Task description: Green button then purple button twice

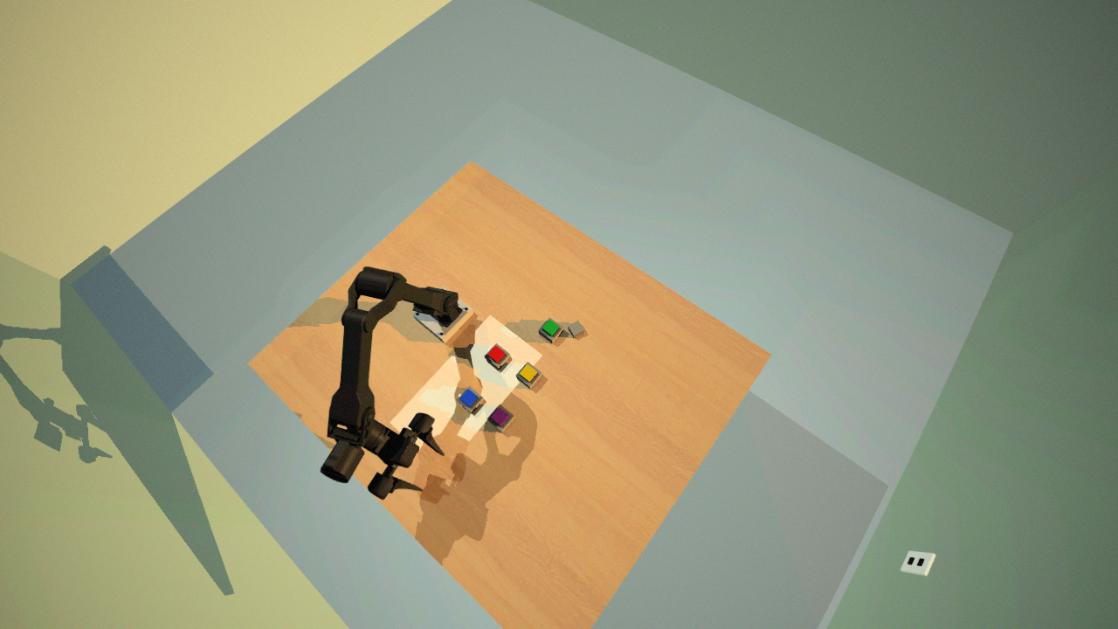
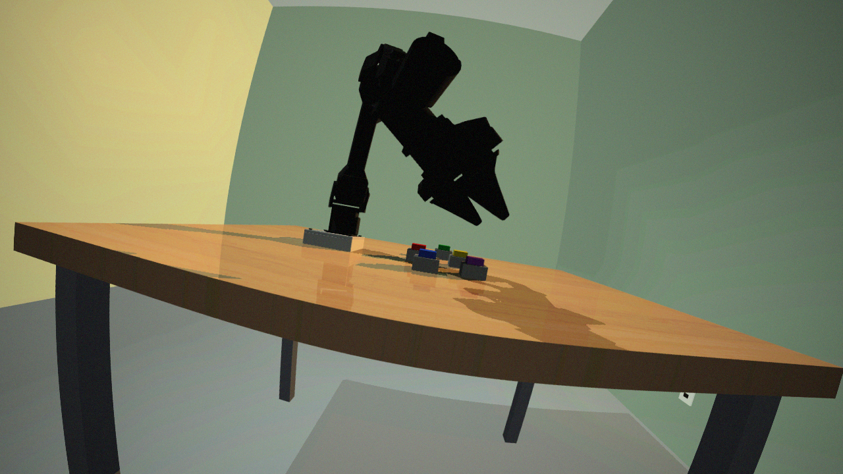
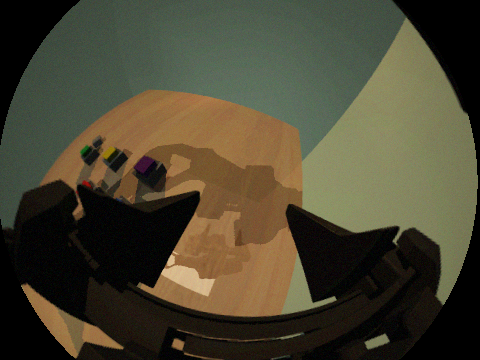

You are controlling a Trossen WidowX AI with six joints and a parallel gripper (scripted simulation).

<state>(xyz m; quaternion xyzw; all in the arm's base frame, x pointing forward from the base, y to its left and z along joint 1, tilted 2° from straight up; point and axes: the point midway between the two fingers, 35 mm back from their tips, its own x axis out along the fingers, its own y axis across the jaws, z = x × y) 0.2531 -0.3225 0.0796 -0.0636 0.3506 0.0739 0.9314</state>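
The green button lies 2 cm behind my gripper tip, 45 cm to the left of it and 7 cm below it. Round my gripper tip: yellow button (1 cm ahead, 32 cm to the left, 7 cm below); blue button (7 cm behind, 18 cm to the left, 7 cm below); purple button (2 cm ahead, 19 cm to the left, 7 cm below).
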